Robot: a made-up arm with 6 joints.
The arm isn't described. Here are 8 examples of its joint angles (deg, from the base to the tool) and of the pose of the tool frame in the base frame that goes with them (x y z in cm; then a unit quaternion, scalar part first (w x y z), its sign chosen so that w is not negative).
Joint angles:
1: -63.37 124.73 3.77 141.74 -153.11 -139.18
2: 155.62 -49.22 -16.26 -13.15 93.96 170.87
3: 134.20 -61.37 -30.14 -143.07 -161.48 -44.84
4: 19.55 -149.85 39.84 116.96 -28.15 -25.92
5: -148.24 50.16 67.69 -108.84 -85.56 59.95
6: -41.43 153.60 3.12 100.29 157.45 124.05
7: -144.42 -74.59 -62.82 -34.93 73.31 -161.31
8: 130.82 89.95 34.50 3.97 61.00 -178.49
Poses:
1: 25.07 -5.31 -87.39 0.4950 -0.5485 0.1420 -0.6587
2: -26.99 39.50 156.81 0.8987 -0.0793 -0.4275 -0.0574
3: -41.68 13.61 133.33 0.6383 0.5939 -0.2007 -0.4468
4: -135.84 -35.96 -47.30 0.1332 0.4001 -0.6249 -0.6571
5: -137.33 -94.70 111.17 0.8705 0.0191 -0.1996 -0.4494
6: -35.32 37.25 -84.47 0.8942 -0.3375 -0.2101 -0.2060
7: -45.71 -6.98 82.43 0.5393 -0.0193 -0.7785 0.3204
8: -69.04 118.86 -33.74 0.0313 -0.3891 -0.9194 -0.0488
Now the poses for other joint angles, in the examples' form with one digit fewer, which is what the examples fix.
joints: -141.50 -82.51 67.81 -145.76 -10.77 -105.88
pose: 137.5 82.4 131.4 0.723 0.611 0.027 0.320
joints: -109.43 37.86 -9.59 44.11 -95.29 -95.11
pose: -60.9 -117.5 43.2 0.351 -0.385 -0.288 0.804
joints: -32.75 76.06 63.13 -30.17 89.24 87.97
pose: 133.8 -112.3 35.6 0.475 -0.474 -0.161 -0.723
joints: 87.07 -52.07 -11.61 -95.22 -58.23 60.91
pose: -0.1 43.5 151.1 0.224 0.190 -0.088 0.952
